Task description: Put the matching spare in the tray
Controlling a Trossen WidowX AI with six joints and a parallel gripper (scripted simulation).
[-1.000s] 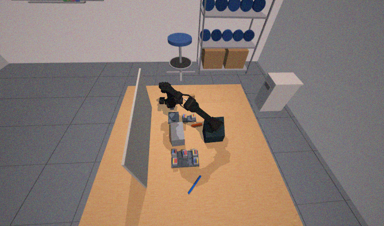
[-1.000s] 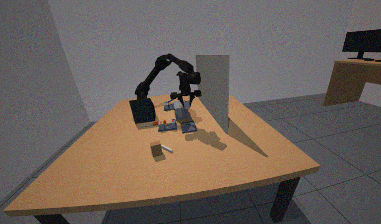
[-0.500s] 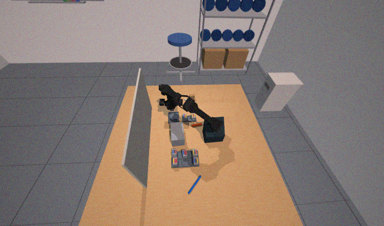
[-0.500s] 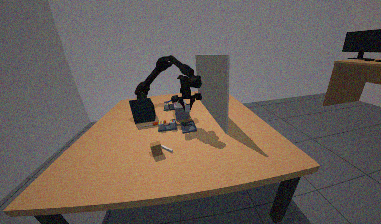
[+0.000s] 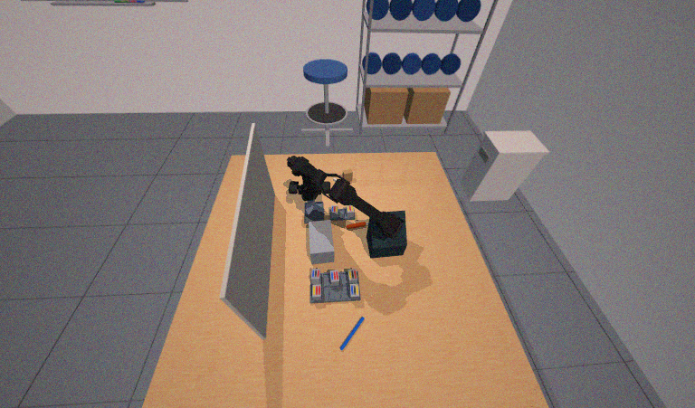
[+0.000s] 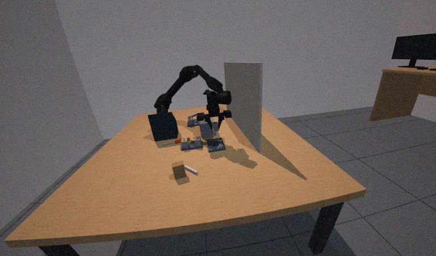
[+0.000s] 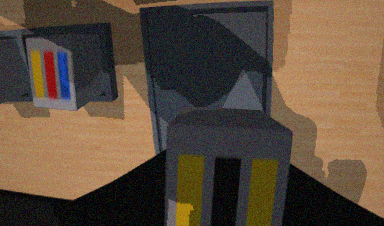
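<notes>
The grey tray is 100 mm below my gripper tip and 10 mm behind it. The rest, counted from my gripper tip: grey mounted unit: 210 mm to the left, 60 mm below, 40 mm behind; then grey spare: 30 mm above; then rack: 150 mm behind, 100 mm below, 30 mm to the left.
</notes>
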